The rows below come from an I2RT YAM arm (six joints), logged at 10 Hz.
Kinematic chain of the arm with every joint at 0, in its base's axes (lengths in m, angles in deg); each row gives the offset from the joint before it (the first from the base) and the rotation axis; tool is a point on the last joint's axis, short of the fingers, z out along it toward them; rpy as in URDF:
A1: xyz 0 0 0.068 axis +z
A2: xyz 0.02 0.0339 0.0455 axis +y
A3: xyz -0.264 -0.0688 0 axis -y
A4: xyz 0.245 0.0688 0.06 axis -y
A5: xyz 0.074 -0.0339 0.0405 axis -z
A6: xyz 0.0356 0 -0.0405 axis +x
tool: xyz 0 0 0 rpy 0 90 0
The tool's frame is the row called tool.
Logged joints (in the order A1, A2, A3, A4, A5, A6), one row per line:
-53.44, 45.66, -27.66, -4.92, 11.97, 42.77
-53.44, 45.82, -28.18, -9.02, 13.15, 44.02
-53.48, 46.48, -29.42, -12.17, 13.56, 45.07
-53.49, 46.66, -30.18, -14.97, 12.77, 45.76
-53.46, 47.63, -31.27, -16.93, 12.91, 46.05
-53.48, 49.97, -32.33, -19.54, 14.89, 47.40
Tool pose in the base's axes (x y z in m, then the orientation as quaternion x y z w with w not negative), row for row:
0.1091, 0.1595, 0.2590, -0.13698, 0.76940, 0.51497, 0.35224
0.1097, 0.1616, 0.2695, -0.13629, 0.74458, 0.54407, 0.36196
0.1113, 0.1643, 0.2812, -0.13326, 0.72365, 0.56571, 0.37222
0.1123, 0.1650, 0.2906, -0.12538, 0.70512, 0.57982, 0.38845
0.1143, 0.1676, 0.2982, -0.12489, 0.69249, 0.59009, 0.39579
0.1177, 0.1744, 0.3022, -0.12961, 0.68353, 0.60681, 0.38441
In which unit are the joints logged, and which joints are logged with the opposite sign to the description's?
The joints are logged in degrees. Opposite sign: A1, A3, A4, A5.
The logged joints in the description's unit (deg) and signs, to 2 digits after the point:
53.44, 45.66, 27.66, 4.92, -11.97, 42.77
53.44, 45.82, 28.18, 9.02, -13.15, 44.02
53.48, 46.48, 29.42, 12.17, -13.56, 45.07
53.49, 46.66, 30.18, 14.97, -12.77, 45.76
53.46, 47.63, 31.27, 16.93, -12.91, 46.05
53.48, 49.97, 32.33, 19.54, -14.89, 47.40

